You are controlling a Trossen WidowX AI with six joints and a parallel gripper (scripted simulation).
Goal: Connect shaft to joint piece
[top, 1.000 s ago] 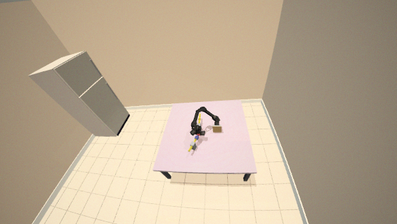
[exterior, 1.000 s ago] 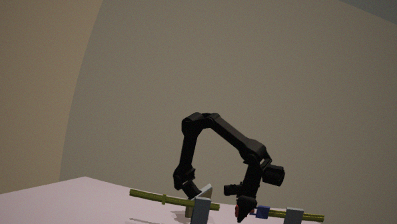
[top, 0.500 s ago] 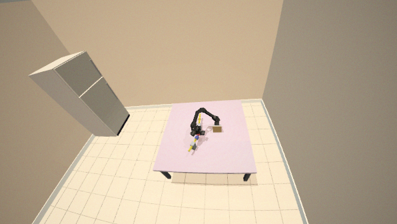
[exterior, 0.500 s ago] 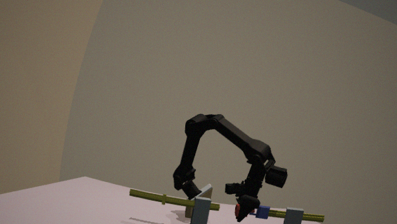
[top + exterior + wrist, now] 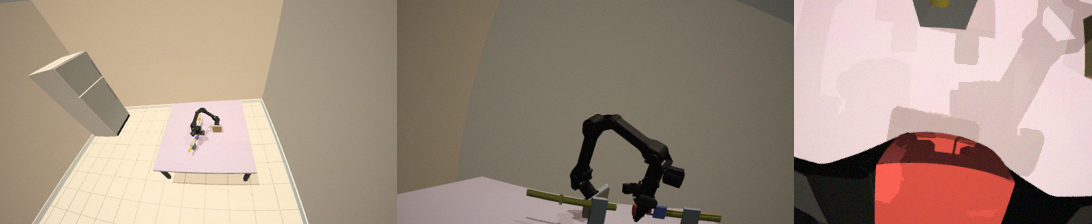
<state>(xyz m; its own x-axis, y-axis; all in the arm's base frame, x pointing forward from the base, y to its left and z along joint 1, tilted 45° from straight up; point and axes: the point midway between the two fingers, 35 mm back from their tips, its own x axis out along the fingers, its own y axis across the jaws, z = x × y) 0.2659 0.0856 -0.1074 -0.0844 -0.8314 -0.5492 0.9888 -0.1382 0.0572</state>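
Now: gripper tip 1 cm to the right of the red joint piece and 4 cm below it.
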